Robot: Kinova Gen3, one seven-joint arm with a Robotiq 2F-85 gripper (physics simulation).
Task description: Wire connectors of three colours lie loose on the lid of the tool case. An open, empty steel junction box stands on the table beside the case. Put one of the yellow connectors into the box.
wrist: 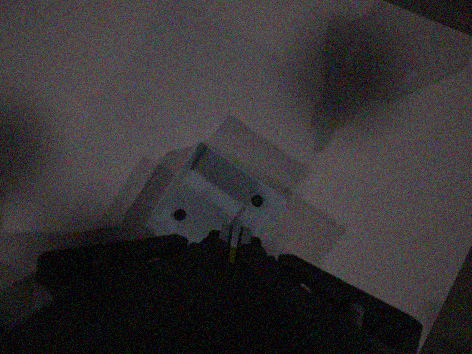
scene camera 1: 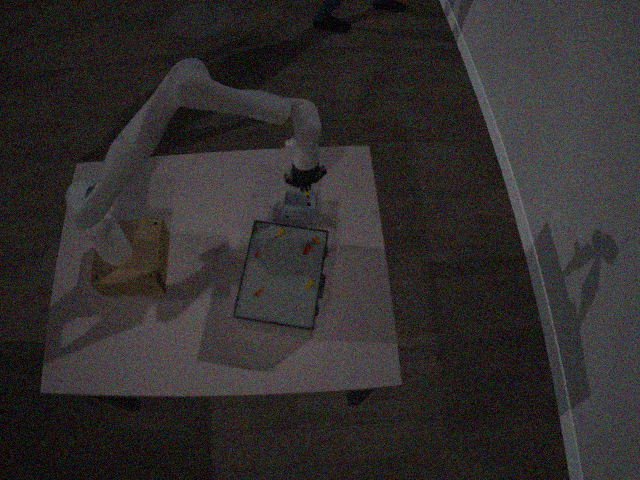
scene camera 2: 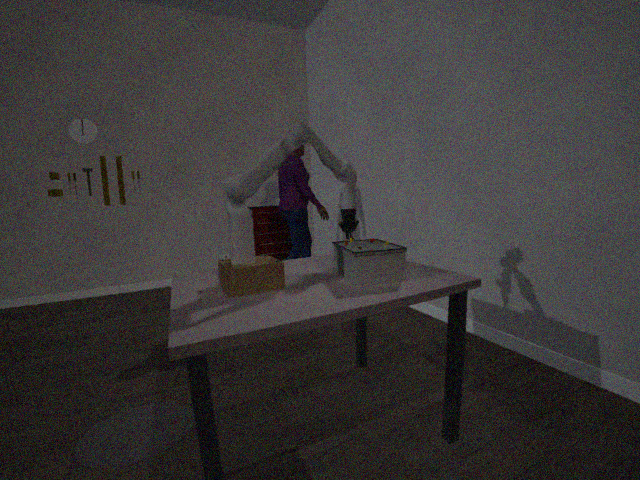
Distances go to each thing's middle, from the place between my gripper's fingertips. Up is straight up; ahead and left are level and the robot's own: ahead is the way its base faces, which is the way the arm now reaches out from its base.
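Tool case (scene camera 1: pixel 285 307): my hand is 6 cm past it, 28 cm to the left of it and 5 cm above it.
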